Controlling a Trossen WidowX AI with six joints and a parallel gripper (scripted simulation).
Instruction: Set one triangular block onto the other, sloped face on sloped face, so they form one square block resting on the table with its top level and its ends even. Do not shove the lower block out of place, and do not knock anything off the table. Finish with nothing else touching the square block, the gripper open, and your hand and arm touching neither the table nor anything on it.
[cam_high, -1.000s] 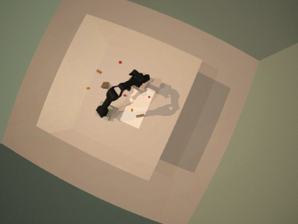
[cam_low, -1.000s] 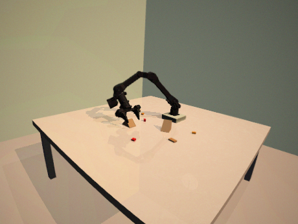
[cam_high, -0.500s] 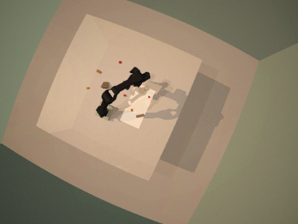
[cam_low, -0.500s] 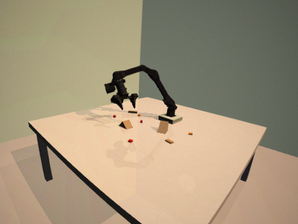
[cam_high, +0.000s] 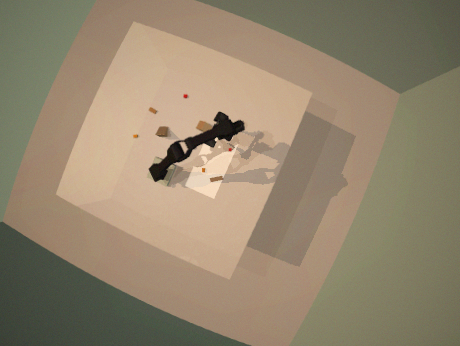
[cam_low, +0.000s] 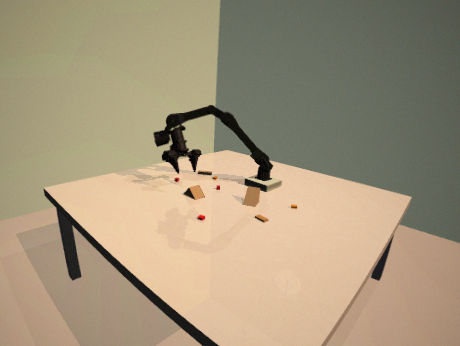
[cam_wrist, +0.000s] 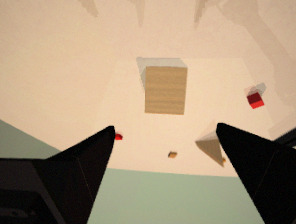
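Right now my gripper tip is 70 mm above the wooden triangular block and 50 mm to the right of it. From my gripper tip the other things lie so: brown piece (390 mm to the left, 90 mm below, 60 mm behind).
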